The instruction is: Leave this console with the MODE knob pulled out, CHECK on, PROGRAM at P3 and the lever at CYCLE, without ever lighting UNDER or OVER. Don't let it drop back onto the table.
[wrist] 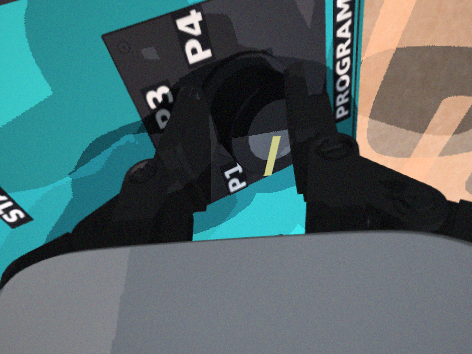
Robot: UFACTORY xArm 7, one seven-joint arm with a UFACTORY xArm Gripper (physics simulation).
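The PROGRAM knob [262,117], black with a grey cap, stands on a dark plate [132,75] of the teal console [35,145]. Its yellow pointer line [272,155] points down the view, to the right of the P1 label [236,178]. The P4 label [194,37] is above and the P3 label [159,106] is partly covered by the left finger; P2 does not show. My gripper [248,106] is partly open, its fingers on either side of the knob, with a gap showing at the cap's left. The MODE knob, CHECK switch, lever and UNDER and OVER lights do not show.
The PROGRAM label [343,65] runs along the console's right edge. Part of a label [12,212] shows at the far left. Beyond the right edge lies the tan table surface [400,30], with shadows across it.
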